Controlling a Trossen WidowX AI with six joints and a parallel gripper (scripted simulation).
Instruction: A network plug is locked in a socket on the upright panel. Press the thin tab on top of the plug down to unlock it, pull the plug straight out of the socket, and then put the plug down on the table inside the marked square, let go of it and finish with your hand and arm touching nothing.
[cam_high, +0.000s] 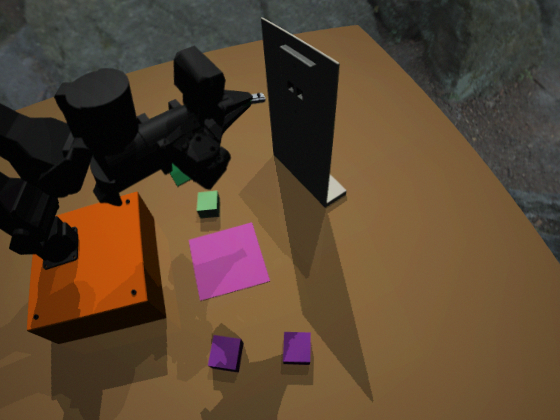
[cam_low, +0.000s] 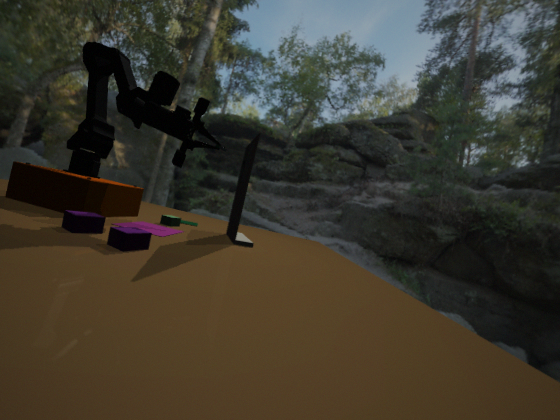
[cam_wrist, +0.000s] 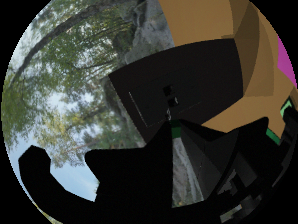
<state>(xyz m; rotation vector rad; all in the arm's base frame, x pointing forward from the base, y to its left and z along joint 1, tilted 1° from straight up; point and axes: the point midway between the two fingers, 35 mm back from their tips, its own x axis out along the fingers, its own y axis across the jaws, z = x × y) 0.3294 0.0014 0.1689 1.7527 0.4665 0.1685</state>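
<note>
Right now the magenta marked square is 10 cm behind my gripper tip, 8 cm to the right of it and 25 cm below it. From my gripper tip the other things lie so: green network plug (1 cm ahead); grey upright panel (9 cm ahead, 4 cm to the left, 11 cm below).
</note>
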